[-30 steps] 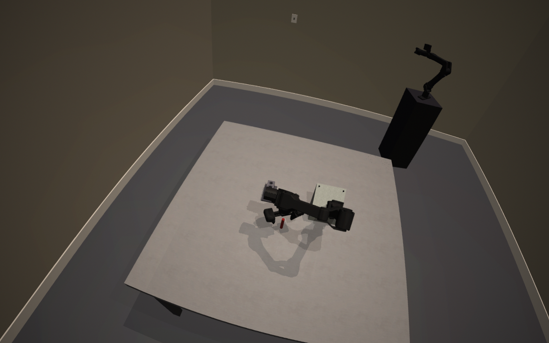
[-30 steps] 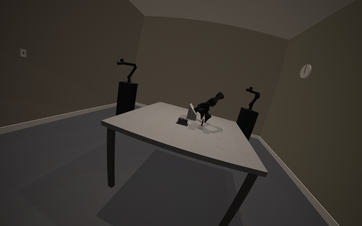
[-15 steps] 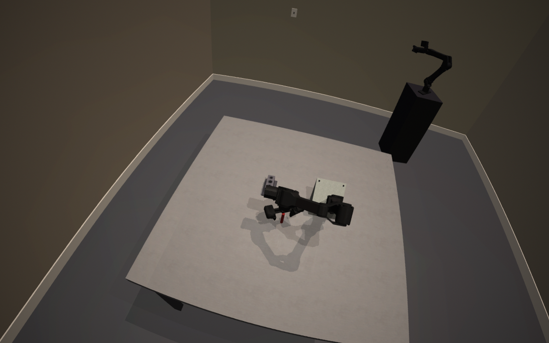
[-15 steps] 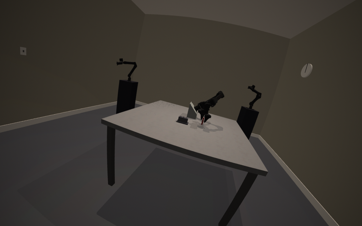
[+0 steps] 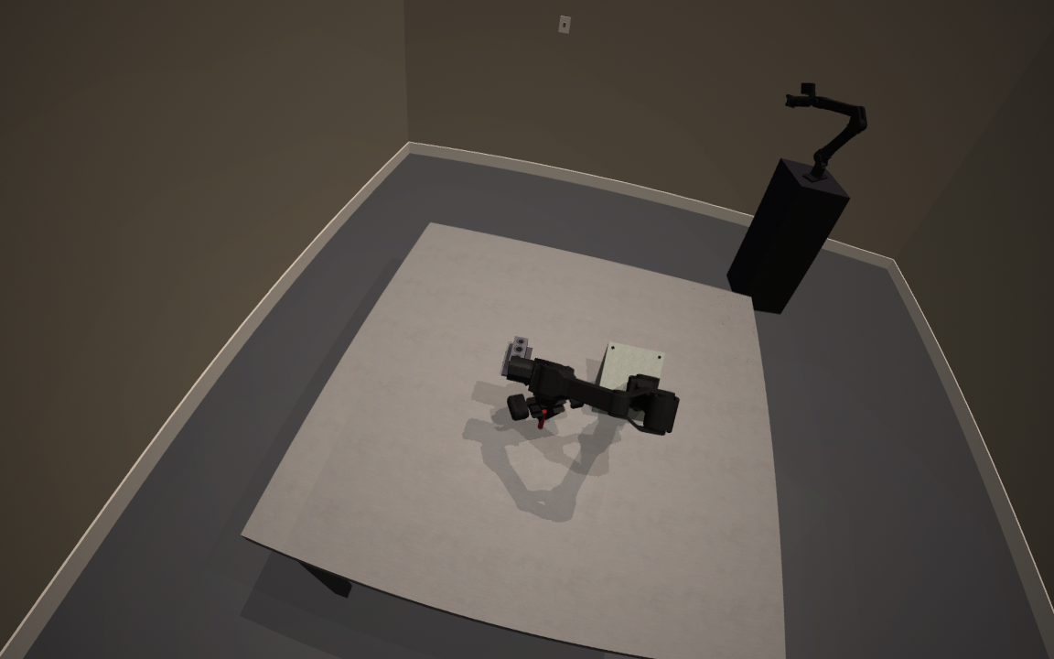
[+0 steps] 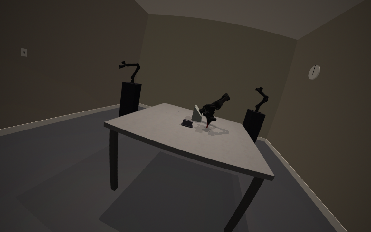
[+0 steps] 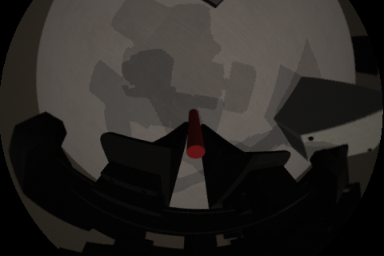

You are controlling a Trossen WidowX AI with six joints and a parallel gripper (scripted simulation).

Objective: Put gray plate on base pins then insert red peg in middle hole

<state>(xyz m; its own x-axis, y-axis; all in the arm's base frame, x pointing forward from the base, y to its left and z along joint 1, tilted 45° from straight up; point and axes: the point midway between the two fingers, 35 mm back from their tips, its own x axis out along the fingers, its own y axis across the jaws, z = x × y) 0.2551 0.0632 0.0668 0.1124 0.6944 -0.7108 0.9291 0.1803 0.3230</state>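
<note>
Now: gripper tip 21 cm to the left of the gray plate and 8 cm short of it. Also, from my gripper tip: dark base (21 cm to the right, 8 cm ahead, 3 cm below); then red peg (right at my gripper tip).
</note>
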